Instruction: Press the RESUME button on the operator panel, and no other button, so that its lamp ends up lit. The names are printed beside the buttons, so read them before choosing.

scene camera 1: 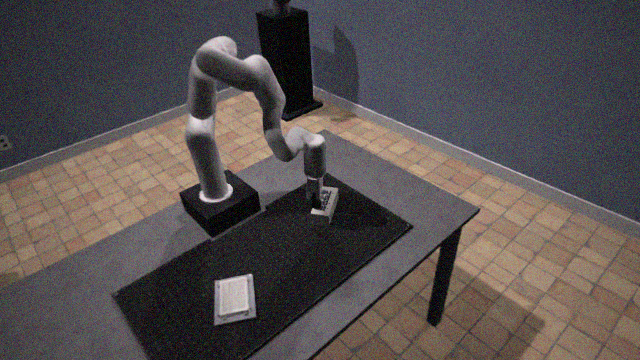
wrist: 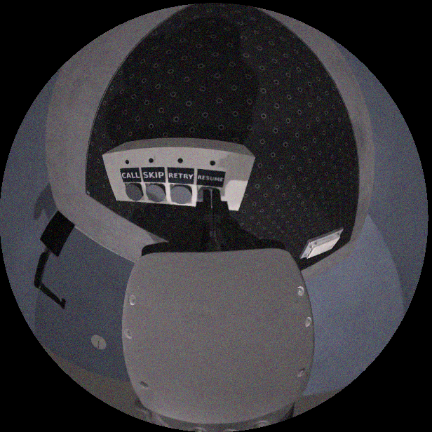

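Where they show: gripper, between the fingertips: [scene camera 1: 316, 207]; arm's base, origin of its link: [scene camera 1: 216, 193].
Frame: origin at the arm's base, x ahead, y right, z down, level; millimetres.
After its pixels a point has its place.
Note:
The light operator panel [scene camera 1: 324, 217] {x 357, y -238, z 34 mm} [wrist: 234, 156] stands on the black mat [scene camera 1: 280, 260] {x 379, y -19, z 78 mm} [wrist: 215, 70]. In the wrist view its labels read, from left to right, CALL [wrist: 130, 175], SKIP [wrist: 153, 175], RETRY [wrist: 180, 176] and RESUME [wrist: 210, 178]. Round grey buttons show below the first three labels. Above each label is a small lamp, and all look dark, the RESUME lamp [wrist: 212, 163] included. My gripper [scene camera 1: 316, 205] {x 305, y -245, z 21 mm} [wrist: 210, 200] is shut and empty. Its fingertips are right below the RESUME label and mostly hide that button. Whether they touch it cannot be told.
A flat pale framed plate [scene camera 1: 234, 296] {x 417, y 177, z 55 mm} [wrist: 322, 245] lies on the mat, well away from the panel. The arm's black base block [scene camera 1: 220, 215] {x 106, y 45, z 13 mm} stands on the grey table [scene camera 1: 400, 190] {x 402, y -610, z 91 mm} beside the mat. A dark pedestal [scene camera 1: 285, 60] stands on the floor near the wall.

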